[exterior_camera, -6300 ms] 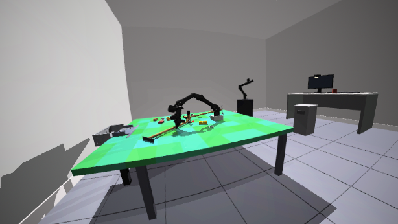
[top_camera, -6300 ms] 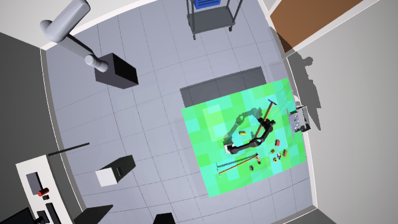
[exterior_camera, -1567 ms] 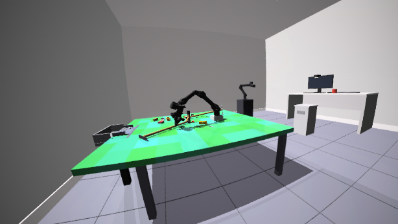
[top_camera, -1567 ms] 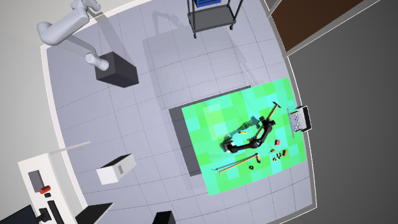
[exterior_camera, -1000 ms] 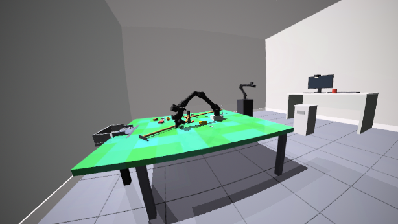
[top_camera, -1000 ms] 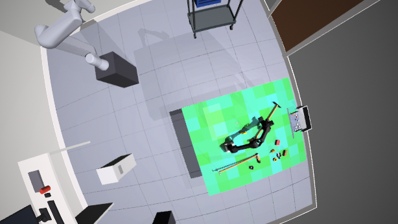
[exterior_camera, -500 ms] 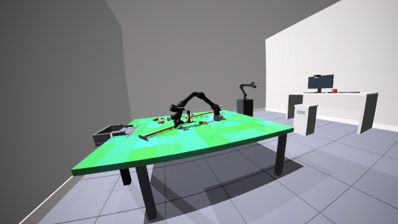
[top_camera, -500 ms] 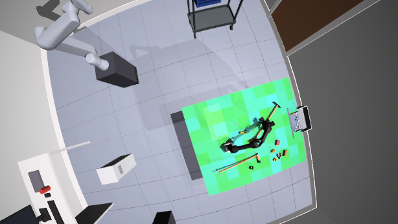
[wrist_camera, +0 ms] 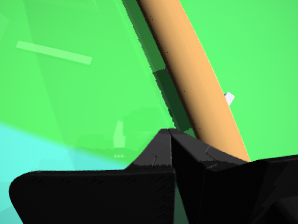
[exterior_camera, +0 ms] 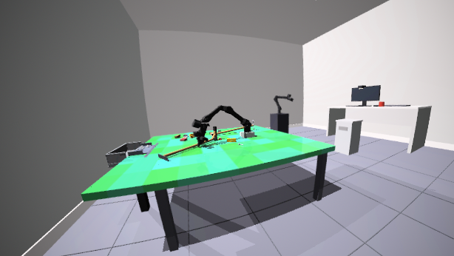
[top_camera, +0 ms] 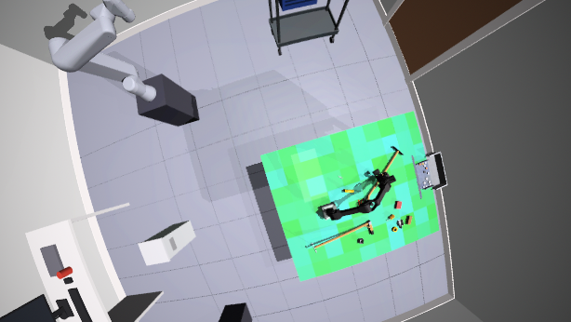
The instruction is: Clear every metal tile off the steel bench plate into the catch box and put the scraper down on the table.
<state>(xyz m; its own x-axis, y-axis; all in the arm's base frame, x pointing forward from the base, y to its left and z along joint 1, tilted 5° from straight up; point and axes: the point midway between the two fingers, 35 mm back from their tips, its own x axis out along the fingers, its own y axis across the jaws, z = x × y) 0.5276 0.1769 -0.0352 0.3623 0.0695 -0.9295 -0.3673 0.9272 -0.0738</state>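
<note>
The long scraper is 3 cm ahead of my gripper tip, 1 cm to the right of it and 6 cm above it. From my gripper tip the other things lie so: red block (16 cm ahead, 34 cm to the right); red-handled tool (24 cm behind, 23 cm to the right); yellow piece (32 cm behind, 5 cm to the right, 2 cm above).
</note>
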